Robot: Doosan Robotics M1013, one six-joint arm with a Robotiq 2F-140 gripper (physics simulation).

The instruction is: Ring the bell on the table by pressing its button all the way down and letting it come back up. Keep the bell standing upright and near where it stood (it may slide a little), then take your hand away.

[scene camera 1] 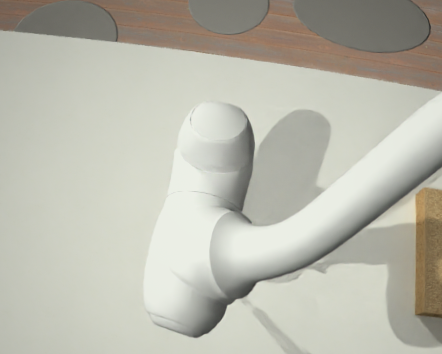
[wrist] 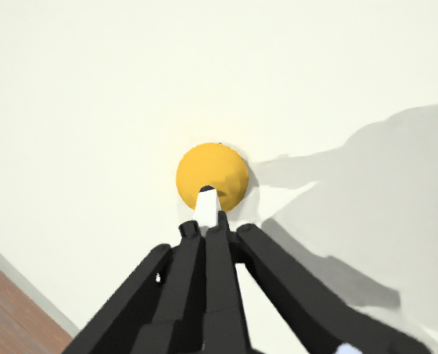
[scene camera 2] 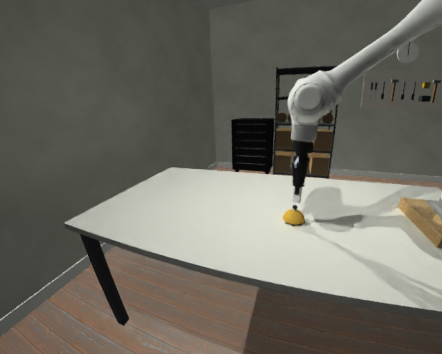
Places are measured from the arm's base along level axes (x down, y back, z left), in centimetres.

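Pixels of known places: gripper, between the fingertips: [wrist: 211, 205] [scene camera 2: 296, 202].
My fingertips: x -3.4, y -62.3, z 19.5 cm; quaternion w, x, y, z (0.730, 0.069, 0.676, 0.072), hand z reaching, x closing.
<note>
Ahead of a thing's pixels: the offset from my fingertips to its top centre. Level surfaces: height alone.
The bell is a yellow dome {dx +1.7, dy -0.2, dz +0.5 cm} [scene camera 2: 293, 217] [wrist: 210, 162] with a small black button {dx +1.7, dy -0.2, dz +0.5 cm} [scene camera 2: 295, 207] [wrist: 207, 188] on top. It stands upright on the white table {dx +8.3 cm} [scene camera 1: 75, 150] [scene camera 2: 175, 220] [wrist: 100, 90]. My gripper [scene camera 2: 297, 201] [wrist: 211, 205] is shut and empty, pointing down over the bell. Its pale fingertips cover most of the button in the wrist view. In scene camera 2 the tips are right above the button; whether they touch it I cannot tell. In scene camera 1 the arm hides the bell and the gripper.
A tan wooden box [scene camera 1: 429, 260] [scene camera 2: 422, 222] stands on the table to the right of the bell in both scene views. The white arm [scene camera 1: 330, 220] [scene camera 2: 380, 47] reaches in from the right. A black drawer cabinet [scene camera 2: 252, 145] and a shelf rack [scene camera 2: 277, 90] stand behind the table.
</note>
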